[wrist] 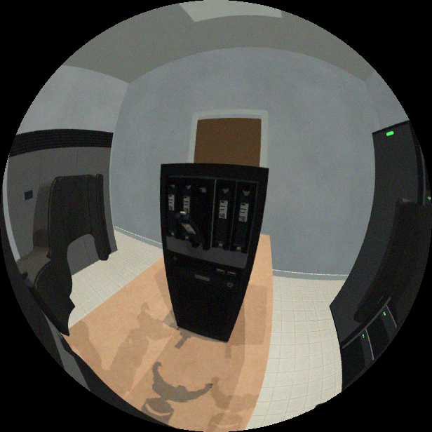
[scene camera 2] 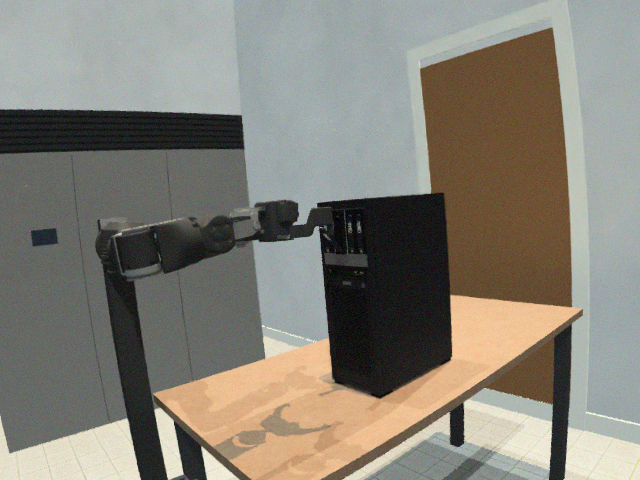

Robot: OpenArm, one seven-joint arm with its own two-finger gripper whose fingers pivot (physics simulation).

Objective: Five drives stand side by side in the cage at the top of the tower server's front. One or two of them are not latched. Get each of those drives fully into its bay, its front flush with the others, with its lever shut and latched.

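The black tower server [scene camera 2: 408, 289] [wrist: 200, 305] stands upright on the table, its drive cage [wrist: 215, 179] at the top of its front. In the wrist view the middle drive [wrist: 203, 207] has its lever [wrist: 190, 227] swung out, hinged low and slanting up to the left. Whether this drive's body is flush is too dark to tell. The first drive [wrist: 172, 202], second drive [wrist: 187, 197], fourth drive [wrist: 223, 210] and fifth drive [wrist: 244, 212] stand with levers upright against their fronts. My gripper [scene camera 2: 323, 219] [wrist: 215, 244] is open and empty, its fingers spread wide before the cage.
The wooden table [scene camera 2: 506, 320] [wrist: 120, 320] carries the tower and shows arm shadows. Grey cabinets [scene camera 2: 36, 310] stand at the left. A brown door [scene camera 2: 496, 170] [wrist: 227, 140] is behind the tower. A dark rack with a green light [wrist: 390, 133] stands at the right in the wrist view.
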